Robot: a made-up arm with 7 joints. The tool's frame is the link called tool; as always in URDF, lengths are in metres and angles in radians.
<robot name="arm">
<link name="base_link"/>
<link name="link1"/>
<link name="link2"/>
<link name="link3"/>
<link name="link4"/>
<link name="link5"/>
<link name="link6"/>
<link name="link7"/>
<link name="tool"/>
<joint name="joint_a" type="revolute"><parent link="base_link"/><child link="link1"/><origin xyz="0.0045 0.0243 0.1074" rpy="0 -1.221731 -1.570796"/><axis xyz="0 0 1"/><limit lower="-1.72" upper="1.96"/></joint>
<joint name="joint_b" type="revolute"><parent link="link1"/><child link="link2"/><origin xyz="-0.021 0.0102 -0.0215" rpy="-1.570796 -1.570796 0"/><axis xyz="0 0 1"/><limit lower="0.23" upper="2.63"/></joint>
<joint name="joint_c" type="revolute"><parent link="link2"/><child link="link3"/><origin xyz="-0.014 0.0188 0.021" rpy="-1.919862 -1.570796 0"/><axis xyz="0 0 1"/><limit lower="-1.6" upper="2.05"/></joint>
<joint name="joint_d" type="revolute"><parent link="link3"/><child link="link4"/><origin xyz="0.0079 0.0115 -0.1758" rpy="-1.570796 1.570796 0"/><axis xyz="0 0 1"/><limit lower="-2.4" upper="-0.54"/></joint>
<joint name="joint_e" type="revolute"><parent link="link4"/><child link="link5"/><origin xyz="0.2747 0.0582 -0.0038" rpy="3.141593 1.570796 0"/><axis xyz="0 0 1"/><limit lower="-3.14" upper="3.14"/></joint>
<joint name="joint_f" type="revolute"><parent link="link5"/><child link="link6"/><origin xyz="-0.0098 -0.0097 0.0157" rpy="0 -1.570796 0"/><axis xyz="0 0 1"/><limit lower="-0.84" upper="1.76"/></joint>
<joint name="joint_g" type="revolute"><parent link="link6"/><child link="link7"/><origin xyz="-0.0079 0.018 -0.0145" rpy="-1.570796 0 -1.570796"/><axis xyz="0 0 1"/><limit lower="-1.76" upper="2.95"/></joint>
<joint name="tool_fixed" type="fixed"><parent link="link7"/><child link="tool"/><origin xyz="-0.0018 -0.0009 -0.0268" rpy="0 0 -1.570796"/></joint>
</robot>
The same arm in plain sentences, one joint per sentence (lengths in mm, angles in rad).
The arm has seven revolute joints in a row. What follows holds with every joint at zero, and every direction is one of the base frame's. The first joint is mounted 4.5 mm along +x and 24.3 mm along +y and 107.4 mm along +z from the base frame's origin and rotates about the direction (0, 0.9397, 0.342), from -1.7200 to 1.9600 rad. The second joint is mounted 10.2 mm along +x and 13.0 mm along -y and 27.1 mm along -z from the first joint and rotates about +x, from 0.2300 to 2.6300 rad. The third joint is mounted 21.0 mm along +x and 19.6 mm along -y and 12.9 mm along +z from the second joint and rotates about +z, from -1.6000 to 2.0500 rad. The fourth joint is mounted 7.9 mm along +x and 11.5 mm along +y and 175.8 mm along -z from the third joint and rotates about +y, from -2.4000 to -0.5400 rad. The fifth joint is mounted 58.2 mm along -x and 3.8 mm along -y and 274.7 mm along -z from the fourth joint and rotates about +z, from -3.1400 to 3.1400 rad. The sixth joint is mounted 9.7 mm along -x and 9.8 mm along +y and 15.7 mm along +z from the fifth joint and rotates about +y, from -0.8400 to 1.7600 rad. The seventh joint is mounted 18.0 mm along +x and 14.5 mm along -y and 7.9 mm along -z from the sixth joint and rotates about +z, from -1.7600 to 2.9500 rad. The tool frame, which is the frame that the pose is given for, is mounted 1.8 mm along +x and 0.9 mm along +y and 26.8 mm along -z from the seventh joint; its axes are the base frame's turned by roll 0.0000, pitch 0.0000 and yaw 1.5708 rad (as in URDF: about the fixed x, then y, then z).
